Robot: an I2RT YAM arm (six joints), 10 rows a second.
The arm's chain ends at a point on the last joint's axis. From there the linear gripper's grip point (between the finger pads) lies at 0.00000 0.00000 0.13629 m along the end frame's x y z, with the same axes.
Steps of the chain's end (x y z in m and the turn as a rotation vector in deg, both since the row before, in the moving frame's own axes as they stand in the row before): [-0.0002, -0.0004, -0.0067, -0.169, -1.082, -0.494]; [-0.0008, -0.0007, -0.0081, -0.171, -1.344, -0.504]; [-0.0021, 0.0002, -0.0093, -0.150, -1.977, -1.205]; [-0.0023, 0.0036, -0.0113, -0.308, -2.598, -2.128]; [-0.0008, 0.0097, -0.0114, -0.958, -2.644, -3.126]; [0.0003, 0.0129, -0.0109, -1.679, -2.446, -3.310]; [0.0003, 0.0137, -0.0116, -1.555, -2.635, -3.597]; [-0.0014, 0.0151, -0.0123, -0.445, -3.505, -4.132]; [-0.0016, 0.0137, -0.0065, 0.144, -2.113, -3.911]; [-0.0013, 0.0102, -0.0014, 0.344, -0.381, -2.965]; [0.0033, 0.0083, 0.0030, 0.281, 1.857, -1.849]
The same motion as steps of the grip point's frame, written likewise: [-0.0028, 0.0000, -0.0067, -0.169, -1.082, -0.494]; [-0.0040, -0.0003, -0.0081, -0.171, -1.344, -0.504]; [-0.0068, 0.0006, -0.0094, -0.150, -1.977, -1.205]; [-0.0085, 0.0044, -0.0114, -0.308, -2.598, -2.128]; [-0.0070, 0.0121, -0.0116, -0.958, -2.644, -3.126]; [-0.0054, 0.0171, -0.0111, -1.679, -2.446, -3.310]; [-0.0058, 0.0176, -0.0118, -1.555, -2.635, -3.597]; [-0.0097, 0.0165, -0.0126, -0.445, -3.505, -4.132]; [-0.0066, 0.0135, -0.0066, 0.144, -2.113, -3.911]; [-0.0022, 0.0094, -0.0014, 0.344, -0.381, -2.965]; [0.0077, 0.0076, 0.0029, 0.281, 1.857, -1.849]
